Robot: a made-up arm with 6 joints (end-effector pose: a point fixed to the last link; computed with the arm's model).
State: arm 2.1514 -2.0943 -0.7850 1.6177 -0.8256 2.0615
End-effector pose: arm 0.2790 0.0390 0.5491 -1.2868 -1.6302 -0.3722
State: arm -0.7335 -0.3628 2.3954 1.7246 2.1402 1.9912
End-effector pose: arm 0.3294 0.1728 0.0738 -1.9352 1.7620 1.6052
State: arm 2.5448 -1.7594 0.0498 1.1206 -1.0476 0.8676
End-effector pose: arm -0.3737 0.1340 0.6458 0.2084 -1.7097 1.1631
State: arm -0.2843 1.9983 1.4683 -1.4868 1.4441 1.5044
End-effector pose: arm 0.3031 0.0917 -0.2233 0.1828 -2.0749 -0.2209
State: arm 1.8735 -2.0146 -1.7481 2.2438 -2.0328 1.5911
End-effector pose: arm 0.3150 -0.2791 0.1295 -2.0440 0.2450 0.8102
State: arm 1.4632 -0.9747 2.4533 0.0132 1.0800 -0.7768
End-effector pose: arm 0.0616 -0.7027 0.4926 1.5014 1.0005 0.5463
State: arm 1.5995 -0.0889 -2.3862 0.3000 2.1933 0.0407
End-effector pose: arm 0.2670 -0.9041 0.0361 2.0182 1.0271 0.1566
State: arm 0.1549 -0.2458 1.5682 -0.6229 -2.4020 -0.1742
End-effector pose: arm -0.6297 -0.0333 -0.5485 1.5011 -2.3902 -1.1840
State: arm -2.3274 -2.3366 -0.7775 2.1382 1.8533 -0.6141
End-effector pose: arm 0.4339 -0.1201 0.1141 -1.0433 0.8851 -2.3448
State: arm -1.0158 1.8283 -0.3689 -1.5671 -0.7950 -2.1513
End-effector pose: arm 0.2902 -0.2957 0.2248 -1.4199 0.1114 -2.0676
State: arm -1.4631 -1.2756 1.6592 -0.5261 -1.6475 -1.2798
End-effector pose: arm -0.6224 0.2992 0.5952 0.3296 -1.8095 -2.3878
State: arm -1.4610 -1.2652 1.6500 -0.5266 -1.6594 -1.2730
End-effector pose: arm -0.6273 0.3073 0.5935 0.3325 -1.8203 -2.3944
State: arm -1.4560 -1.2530 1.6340 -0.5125 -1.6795 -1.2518
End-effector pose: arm -0.6351 0.3237 0.5896 0.3289 -1.8340 -2.4180
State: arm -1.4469 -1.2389 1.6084 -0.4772 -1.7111 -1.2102
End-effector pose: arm -0.6470 0.3525 0.5811 0.3192 -1.8526 -2.4645
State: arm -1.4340 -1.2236 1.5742 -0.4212 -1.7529 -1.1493
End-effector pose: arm -0.6616 0.3940 0.5658 -0.3049 1.8478 2.4917
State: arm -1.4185 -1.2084 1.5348 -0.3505 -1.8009 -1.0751
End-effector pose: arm -0.6766 0.4451 0.5419 -0.2903 1.7845 2.4412
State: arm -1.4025 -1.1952 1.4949 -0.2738 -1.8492 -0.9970
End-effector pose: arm -0.6890 0.4993 0.5106 -0.2896 1.7232 2.3848
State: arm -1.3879 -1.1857 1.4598 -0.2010 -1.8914 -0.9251
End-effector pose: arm -0.6968 0.5485 0.4761 -0.3006 1.6715 2.3312
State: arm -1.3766 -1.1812 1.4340 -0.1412 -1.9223 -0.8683
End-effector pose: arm -0.7004 0.5855 0.4454 -0.3159 1.6327 2.2893
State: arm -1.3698 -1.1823 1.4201 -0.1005 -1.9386 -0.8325
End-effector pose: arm -0.7011 0.6066 0.4253 -0.3264 1.6073 2.2655
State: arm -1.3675 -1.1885 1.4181 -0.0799 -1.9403 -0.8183
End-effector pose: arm -0.7006 0.6119 0.4184 -0.3273 1.5932 2.2608
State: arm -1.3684 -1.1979 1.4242 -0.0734 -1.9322 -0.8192
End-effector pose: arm -0.6996 0.6067 0.4212 -0.3204 1.5866 2.2693
